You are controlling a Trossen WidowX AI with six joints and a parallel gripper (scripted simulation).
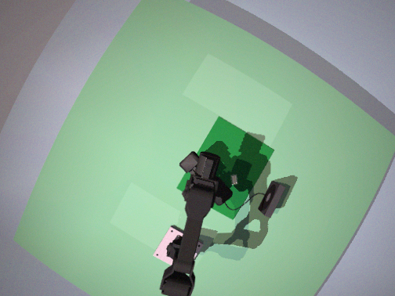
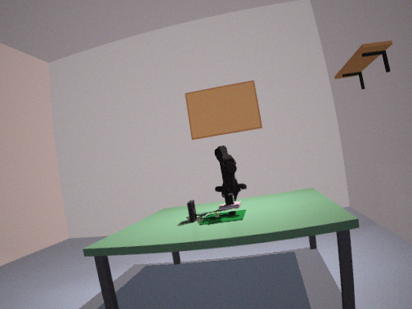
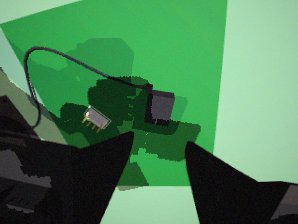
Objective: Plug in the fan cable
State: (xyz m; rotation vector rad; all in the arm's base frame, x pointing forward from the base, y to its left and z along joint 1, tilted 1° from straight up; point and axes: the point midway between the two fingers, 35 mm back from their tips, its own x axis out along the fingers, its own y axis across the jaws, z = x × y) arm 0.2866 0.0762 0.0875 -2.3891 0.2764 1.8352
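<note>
My gripper tip is now 1 cm short of the dark grey fan plug and 7 cm above it. The rest, counted from my gripper tip: four-pin header: 2 cm ahead, 10 cm to the right, 8 cm below; dark green board: 4 cm ahead, 5 cm to the right, 9 cm below; black fan: 4 cm ahead, 23 cm to the right, 2 cm below.
</note>
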